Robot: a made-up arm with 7 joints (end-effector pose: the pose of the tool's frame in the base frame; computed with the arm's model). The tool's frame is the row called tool.
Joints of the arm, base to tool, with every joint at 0 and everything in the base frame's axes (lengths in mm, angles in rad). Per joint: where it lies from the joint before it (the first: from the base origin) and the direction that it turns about. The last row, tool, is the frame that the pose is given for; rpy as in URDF.
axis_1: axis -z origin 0 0 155
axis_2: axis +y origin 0 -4 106
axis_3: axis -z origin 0 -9 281
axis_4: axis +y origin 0 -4 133
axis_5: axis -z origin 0 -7 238
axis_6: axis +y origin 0 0 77
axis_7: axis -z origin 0 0 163
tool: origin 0 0 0 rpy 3.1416 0 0
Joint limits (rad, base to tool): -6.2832..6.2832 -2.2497..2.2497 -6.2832..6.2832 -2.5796..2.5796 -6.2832..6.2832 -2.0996..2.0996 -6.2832..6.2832
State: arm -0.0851 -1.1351 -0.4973 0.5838 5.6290 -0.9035 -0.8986
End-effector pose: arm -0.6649 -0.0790 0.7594 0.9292 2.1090 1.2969
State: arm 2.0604 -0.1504 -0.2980 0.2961 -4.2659 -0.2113 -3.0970
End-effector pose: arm 0.0405 -0.0318 1.1357 -2.7446 0.9656 0.3930
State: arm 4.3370 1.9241 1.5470 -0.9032 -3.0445 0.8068 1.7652
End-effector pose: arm -0.5709 0.3703 0.0667 -0.4717 1.5126 0.3405
Working (the frame after each row of the table, in the pose's form):
after axis_1: 0.0000 0.0000 0.1550 0.0000 0.0000 1.9462
after axis_2: 0.0037 0.0015 0.2610 -1.7808 1.2123 1.2413
after axis_3: -0.0846 0.2501 0.1638 -1.9035 -0.3381 0.2672
after axis_4: -0.1307 0.3675 0.1215 -1.6809 -0.9274 1.1280
after axis_5: -0.3566 0.4313 0.0813 1.0121 -1.6407 -1.1544
after axis_6: -0.4294 0.4512 0.0661 1.2585 -0.9874 -0.6042
after axis_7: -0.5709 0.3703 0.0667 1.9156 0.4230 -1.8793

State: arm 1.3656 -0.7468 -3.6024 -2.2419 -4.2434 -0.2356 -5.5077
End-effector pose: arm 0.1675 -0.1366 0.5977 -1.6632 1.0699 1.3484
Working (the frame after each row of the table, in the pose's form):
after axis_1: 0.0000 0.0000 0.1550 0.0000 0.0000 -1.3656
after axis_2: -0.0039 -0.0008 0.2610 -0.5083 -0.6250 -1.2974
after axis_3: -0.0516 0.1842 0.4672 -0.5622 0.7280 2.1116
after axis_4: -0.0668 0.2747 0.5636 1.6345 -0.5993 1.4050
after axis_5: 0.0655 0.0767 0.5663 1.2189 0.9626 -0.1700
after axis_6: 0.1064 0.0115 0.5678 1.1697 0.7573 -0.3066
after axis_7: 0.1675 -0.1366 0.5977 0.8311 1.1929 -0.9465

